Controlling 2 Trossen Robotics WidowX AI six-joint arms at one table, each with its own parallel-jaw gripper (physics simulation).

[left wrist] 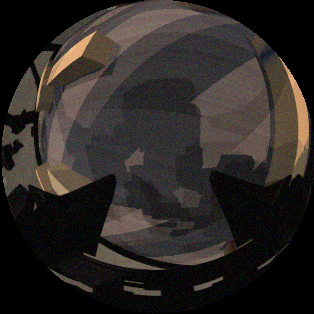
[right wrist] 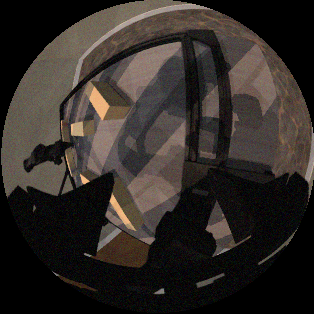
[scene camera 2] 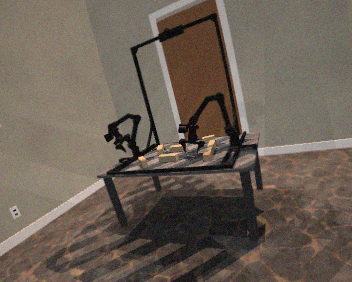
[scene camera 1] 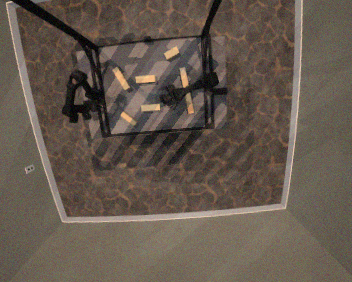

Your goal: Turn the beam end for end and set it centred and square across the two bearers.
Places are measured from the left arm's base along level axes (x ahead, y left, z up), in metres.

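Pixels of known places: left gripper, fingertip midpoint: (left wrist: 163,177) (right wrist: 72,143) (scene camera 2: 191,153); right gripper, fingertip midpoint: (left wrist: 19,147) (right wrist: 161,175) (scene camera 2: 128,149) (scene camera 1: 98,107); left arm's base at its link origin: (scene camera 2: 235,144); right arm's base at its link origin: (left wrist: 34,115) (right wrist: 195,205) (scene camera 2: 137,155) (scene camera 1: 98,93).
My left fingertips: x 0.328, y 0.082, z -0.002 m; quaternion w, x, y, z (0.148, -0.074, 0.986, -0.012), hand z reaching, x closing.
Observation:
Ahead of a thing's pixels: the offset from my left fingertips to its top centre.
The long pale wood beam {dx -0.146, dy -0.032, dz +0.027 m} (scene camera 1: 184,76) (scene camera 2: 209,150) (left wrist: 287,107) lies on the table, with a dark blue band near its upper end in the left wrist view; the left arm covers its middle in scene camera 1. Two parallel wood blocks, apparently the bearers, lie left of it: the upper bearer {dx +0.177, dy -0.151, dz +0.030 m} (scene camera 1: 145,79) (scene camera 2: 175,148) (left wrist: 80,60) and the lower bearer {dx +0.159, dy +0.077, dz +0.030 m} (scene camera 1: 150,107) (scene camera 2: 168,158) (left wrist: 59,181). Nothing rests on them. My left gripper (scene camera 2: 192,146) (left wrist: 163,177) is open and empty, low over the table between the bearers and the beam. My right gripper (scene camera 1: 80,119) (scene camera 2: 121,146) (right wrist: 161,175) is open and empty, beyond the table's left side.
A slanted wood block {dx +0.371, dy -0.174, dz +0.033 m} (scene camera 1: 121,79) (right wrist: 125,205) lies left of the upper bearer. A shorter block {dx +0.350, dy +0.151, dz +0.046 m} (scene camera 1: 128,118) (scene camera 2: 143,161) (right wrist: 107,105) lies at the lower left. Another block {dx -0.049, dy -0.330, dz +0.030 m} (scene camera 1: 171,53) (scene camera 2: 208,138) lies at the back. A black frame (scene camera 2: 143,95) stands over the table.

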